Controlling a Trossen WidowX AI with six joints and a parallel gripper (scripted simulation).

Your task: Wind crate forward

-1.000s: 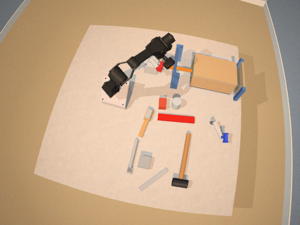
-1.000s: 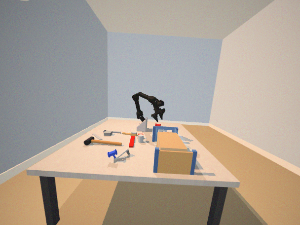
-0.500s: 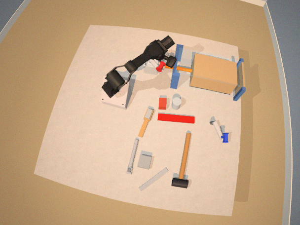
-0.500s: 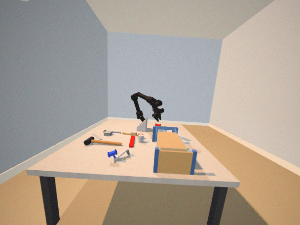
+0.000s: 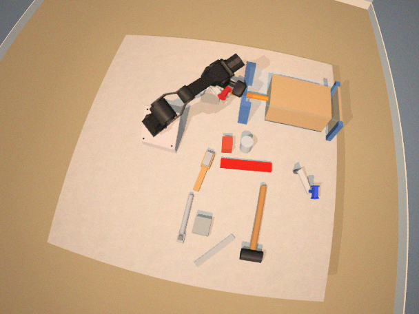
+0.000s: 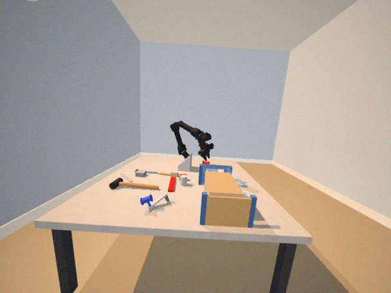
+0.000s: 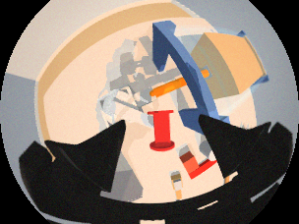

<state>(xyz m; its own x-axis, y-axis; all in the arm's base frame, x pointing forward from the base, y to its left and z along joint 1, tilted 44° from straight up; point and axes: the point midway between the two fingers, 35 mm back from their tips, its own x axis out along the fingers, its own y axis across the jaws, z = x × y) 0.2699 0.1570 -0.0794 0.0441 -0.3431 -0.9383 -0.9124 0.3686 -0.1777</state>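
Right now my gripper tip is 5 cm above the red knob, 2 cm to the left of it and 1 cm past it. Round my gripper tip: winch: 15 cm below, 9 cm behind, 5 cm to the left; then blue frame: 8 cm below, 8 cm ahead, 5 cm to the left; then red bar: 29 cm to the right, 17 cm below, 13 cm ahead.
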